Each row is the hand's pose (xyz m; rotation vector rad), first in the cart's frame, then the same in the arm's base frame.
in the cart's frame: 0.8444 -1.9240 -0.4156 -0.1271 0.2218 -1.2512
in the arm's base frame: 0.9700 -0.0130 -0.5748 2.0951 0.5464 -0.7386
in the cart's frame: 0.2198 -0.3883 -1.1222 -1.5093 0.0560 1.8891
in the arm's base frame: 0.1176 0.4842 0.9332 -0.5980 -1.4319 0.2561
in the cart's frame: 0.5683 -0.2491 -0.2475 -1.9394 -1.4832 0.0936
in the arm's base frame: -0.1464 -0.3882 0.6592 -0.3612 -0.8507 -1.7646
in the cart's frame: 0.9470 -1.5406 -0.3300 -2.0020 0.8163 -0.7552
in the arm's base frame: 0.8076 -0.2436 -0.2827 0.1824 0.6430 -0.4561
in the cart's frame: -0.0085 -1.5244 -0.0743 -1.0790 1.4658 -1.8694
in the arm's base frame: -0.0028 0.2249 -0.6028 0.7619 1.7409 -0.1745
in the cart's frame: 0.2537 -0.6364 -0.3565 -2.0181 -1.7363 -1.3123
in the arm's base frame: -0.1198 0.0032 0.3321 -0.3816 0.2658 -2.4495
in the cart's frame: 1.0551 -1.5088 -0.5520 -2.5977 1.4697 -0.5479
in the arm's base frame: 0.9796 -0.1733 -0.1170 -0.5307 0.9077 -0.0570
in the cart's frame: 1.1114 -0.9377 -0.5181 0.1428 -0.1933 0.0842
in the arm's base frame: 0.7168 -0.3873 0.3474 2.0212 -1.1600 -0.3114
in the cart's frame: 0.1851 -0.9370 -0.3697 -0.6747 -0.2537 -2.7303
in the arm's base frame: -0.0113 0.1390 0.0772 1.0398 1.9516 -1.8155
